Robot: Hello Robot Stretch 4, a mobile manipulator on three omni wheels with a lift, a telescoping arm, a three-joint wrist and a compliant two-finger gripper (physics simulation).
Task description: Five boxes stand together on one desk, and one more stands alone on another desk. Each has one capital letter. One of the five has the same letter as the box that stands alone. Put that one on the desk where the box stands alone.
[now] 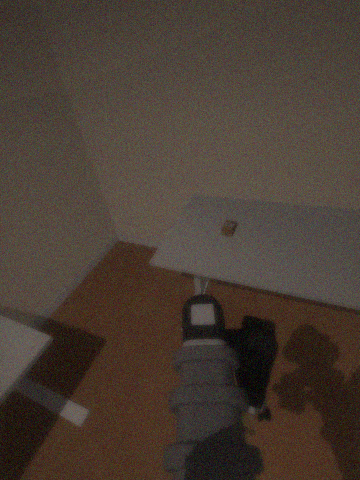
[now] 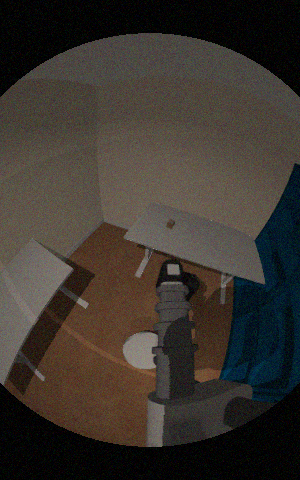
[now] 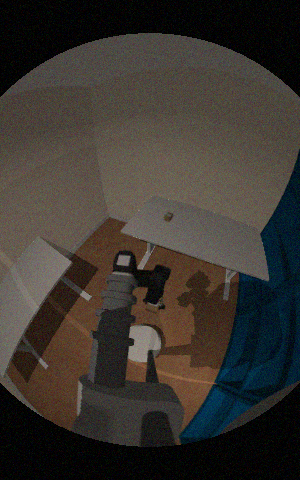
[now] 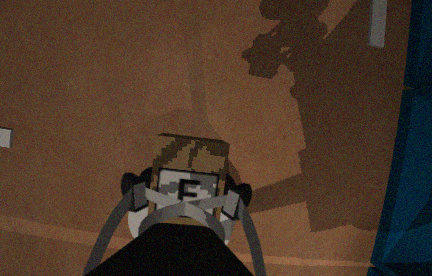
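My gripper is shut on a brown box with a white label. Its black letter looks like an E or F; the finger straps cover the lower part. The held box hangs above the floor, short of the far desk. The lone box, small and brown, stands on the far white desk, towards its left end. Its letter is too small and dark to read. The group of boxes on the other desk does not show.
Another white desk stands at the left, with legs reaching over the floor. A blue partition stands at the right. A wall is behind the far desk. A white disc shows low beside the arm.
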